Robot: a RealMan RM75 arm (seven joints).
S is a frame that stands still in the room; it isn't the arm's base.
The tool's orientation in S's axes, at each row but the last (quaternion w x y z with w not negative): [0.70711 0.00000 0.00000 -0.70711]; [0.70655 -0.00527 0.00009 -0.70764]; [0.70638 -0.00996 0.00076 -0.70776]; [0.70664 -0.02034 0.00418 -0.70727]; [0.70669 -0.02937 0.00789 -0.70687]
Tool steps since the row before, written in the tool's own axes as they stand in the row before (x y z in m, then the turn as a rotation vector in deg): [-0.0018 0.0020 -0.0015 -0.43 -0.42 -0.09]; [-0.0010 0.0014 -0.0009 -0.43 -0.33 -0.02]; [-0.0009 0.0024 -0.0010 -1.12 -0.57 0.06]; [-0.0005 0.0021 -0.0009 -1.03 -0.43 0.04]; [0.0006 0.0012 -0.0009 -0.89 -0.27 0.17]
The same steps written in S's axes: [0.0020 0.0018 -0.0015 -0.42 0.43 -0.09]; [0.0014 0.0010 -0.0009 -0.33 0.43 -0.02]; [0.0024 0.0009 -0.0010 -0.57 1.12 0.05]; [0.0021 0.0005 -0.0010 -0.43 1.03 0.03]; [0.0012 -0.0006 -0.0009 -0.26 0.90 0.16]
